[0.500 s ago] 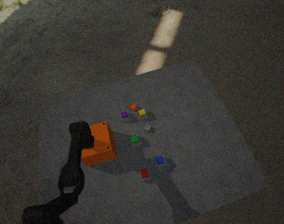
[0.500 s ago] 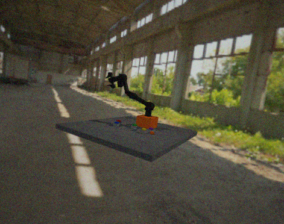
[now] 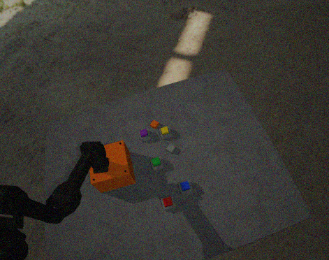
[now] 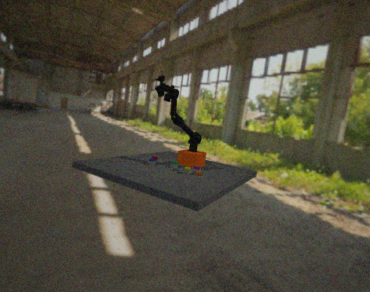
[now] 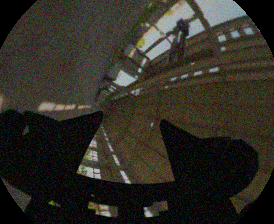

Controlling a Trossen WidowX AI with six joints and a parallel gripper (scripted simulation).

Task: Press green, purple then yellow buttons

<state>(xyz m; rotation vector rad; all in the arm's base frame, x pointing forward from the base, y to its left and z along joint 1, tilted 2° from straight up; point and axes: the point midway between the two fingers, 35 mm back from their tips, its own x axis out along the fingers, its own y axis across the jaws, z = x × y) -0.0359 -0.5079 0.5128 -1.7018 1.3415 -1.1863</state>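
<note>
Right now my gripper tip is 240 mm short of the green button, 560 mm to the right of it and 600 mm above it. The rest, counted from my gripper tip: red button (270 mm ahead, 380 mm to the left, 600 mm below); then grey block (310 mm ahead, 630 mm to the left, 620 mm below); then blue button (350 mm ahead, 430 mm to the left, 600 mm below).
</note>
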